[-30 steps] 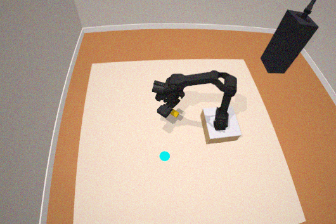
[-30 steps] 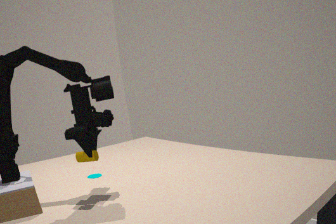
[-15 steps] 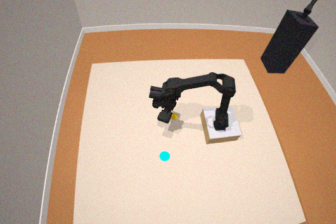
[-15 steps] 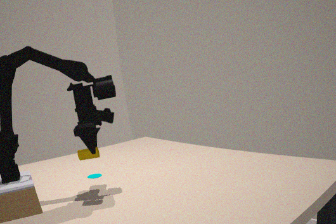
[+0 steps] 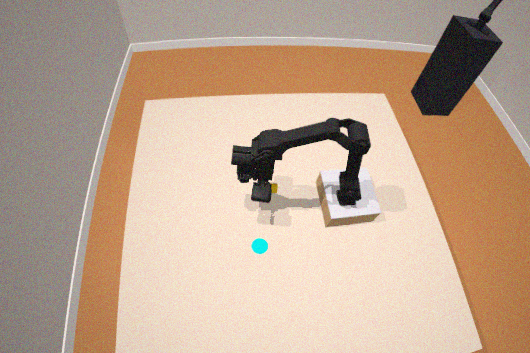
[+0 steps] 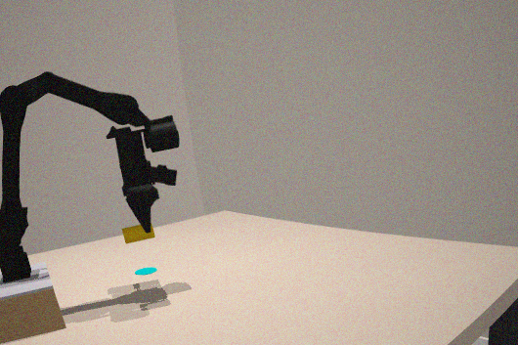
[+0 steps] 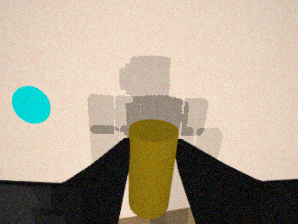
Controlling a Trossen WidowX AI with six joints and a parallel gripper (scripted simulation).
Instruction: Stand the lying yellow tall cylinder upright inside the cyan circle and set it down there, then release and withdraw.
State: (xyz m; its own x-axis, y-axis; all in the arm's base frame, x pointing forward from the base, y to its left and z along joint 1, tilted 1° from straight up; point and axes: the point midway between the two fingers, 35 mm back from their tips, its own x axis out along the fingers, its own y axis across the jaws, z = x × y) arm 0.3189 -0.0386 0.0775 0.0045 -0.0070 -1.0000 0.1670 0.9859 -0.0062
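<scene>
The yellow tall cylinder is 20 mm behind my gripper tip. Round my gripper tip: cyan circle 170 mm to the left, 140 mm below, 10 mm ahead.
</scene>
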